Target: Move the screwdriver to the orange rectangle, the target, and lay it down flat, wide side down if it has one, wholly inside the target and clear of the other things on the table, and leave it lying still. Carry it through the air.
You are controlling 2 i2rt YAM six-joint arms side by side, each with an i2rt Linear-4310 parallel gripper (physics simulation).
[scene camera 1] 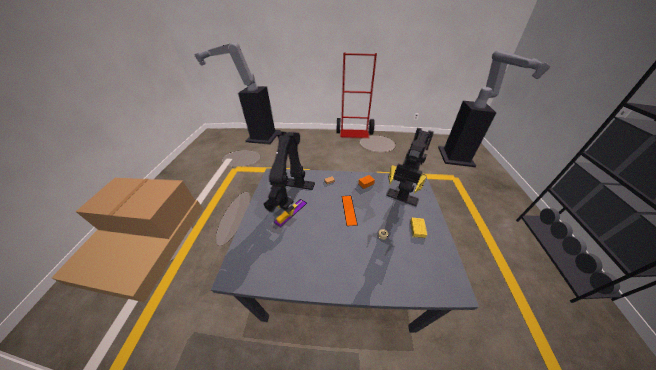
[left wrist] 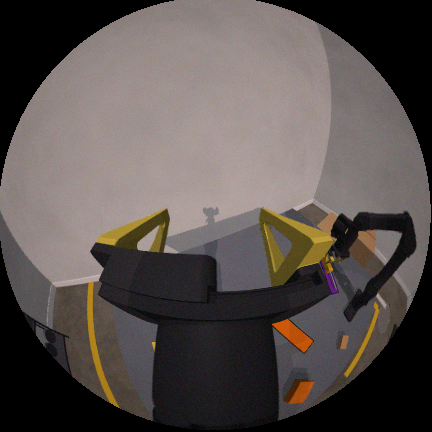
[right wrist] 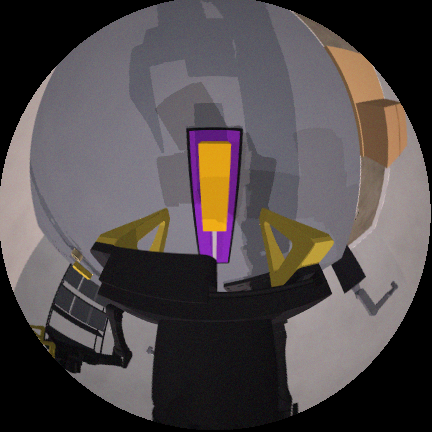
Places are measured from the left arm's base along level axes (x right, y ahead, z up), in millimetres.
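Pixels of known places: left gripper, between the fingertips: [scene camera 1: 402,187] [left wrist: 213,212]; right gripper, between the fingertips: [scene camera 1: 285,211] [left wrist: 329,262] [right wrist: 214,212]; left arm's base, origin of its link: [scene camera 1: 402,197]; right arm's base, origin of its link: [scene camera 1: 299,184] [left wrist: 354,304] [right wrist: 260,279].
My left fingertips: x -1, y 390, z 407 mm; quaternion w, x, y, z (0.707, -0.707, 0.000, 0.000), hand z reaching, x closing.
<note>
Ahead of a thing's pixels: the offset from my left fingertips to its top centre. "pt": to the spot under its first point.
The screwdriver, with a blocky yellow handle @(pt dx +545, dy +118, dz -383 mm) [scene camera 1: 285,216] [right wrist: 215,185] and a thin grey shaft, lies flat on a purple rectangle @(pt dx +539, dy -10, dz -391 mm) [scene camera 1: 301,204] [left wrist: 331,286] [right wrist: 195,200] at the left of the table in scene camera 1. The target, an orange rectangle @(pt dx +253, dy -123, dz -406 mm) [scene camera 1: 349,210] [left wrist: 293,336], lies near the middle of the table with nothing on it. My right gripper [right wrist: 214,212] is open above the screwdriver, its fingers on either side of the handle's line in the right wrist view. My left gripper [scene camera 1: 407,177] [left wrist: 213,212] is open and empty, raised at the table's back right in scene camera 1.
An orange block @(dx +256, dy -394, dz -367 mm) [scene camera 1: 366,181] [left wrist: 299,391] and a small tan block @(dx +488, dy -294, dz -387 mm) [scene camera 1: 329,180] [left wrist: 343,342] lie behind the target. A tan ring @(dx +18, dy -52, dz -382 mm) [scene camera 1: 379,235] and a yellow block @(dx -142, dy -188, dz -377 mm) [scene camera 1: 419,227] [right wrist: 82,271] lie to its right in scene camera 1. Cardboard boxes [scene camera 1: 110,255] stand left of the table.
</note>
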